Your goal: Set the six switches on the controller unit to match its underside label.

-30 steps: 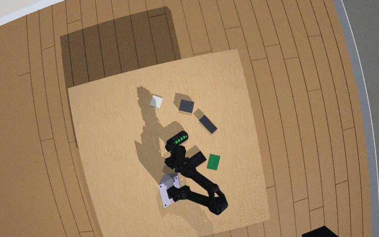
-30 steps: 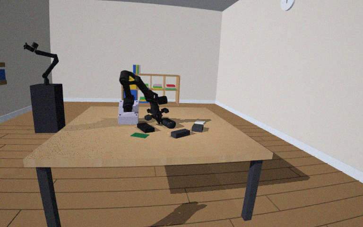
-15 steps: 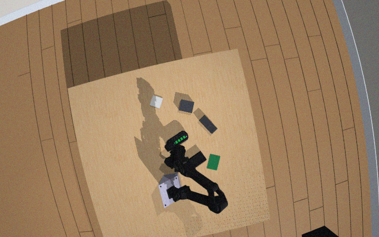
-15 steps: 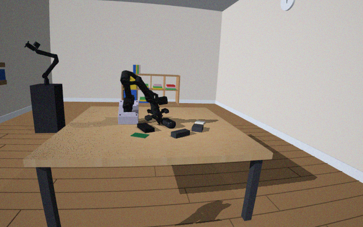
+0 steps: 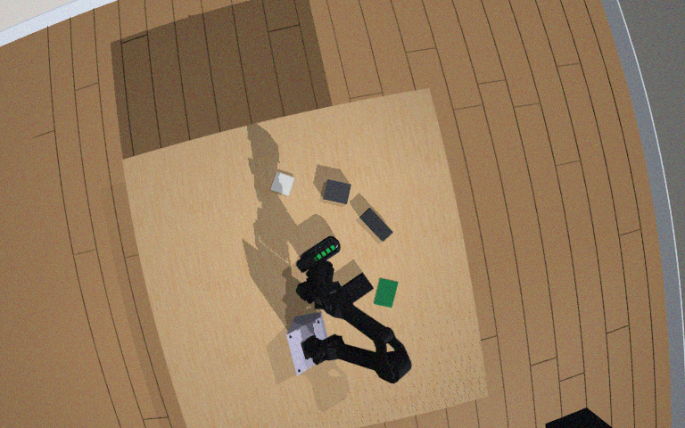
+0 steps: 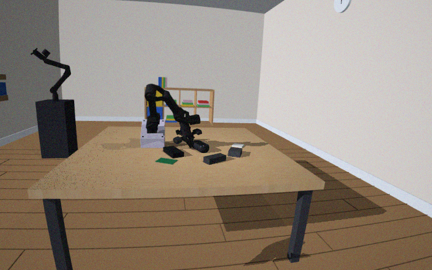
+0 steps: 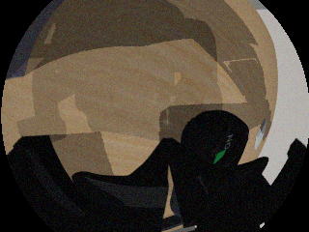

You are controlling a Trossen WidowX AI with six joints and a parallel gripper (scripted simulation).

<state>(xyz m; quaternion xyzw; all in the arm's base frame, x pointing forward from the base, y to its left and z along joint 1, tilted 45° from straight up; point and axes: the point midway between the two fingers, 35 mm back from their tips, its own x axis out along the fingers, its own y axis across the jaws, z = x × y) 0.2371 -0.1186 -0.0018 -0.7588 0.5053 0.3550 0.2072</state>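
My gripper tip is 260 mm short of the dark grey square block, 150 mm to the left of it and 10 mm below it. The rest, counted from my gripper tip: dark grey oblong block: 260 mm to the right, 100 mm ahead, 10 mm above; black block: 120 mm behind, 110 mm to the right, 10 mm above; green card: 230 mm to the right, 160 mm behind, 10 mm below.
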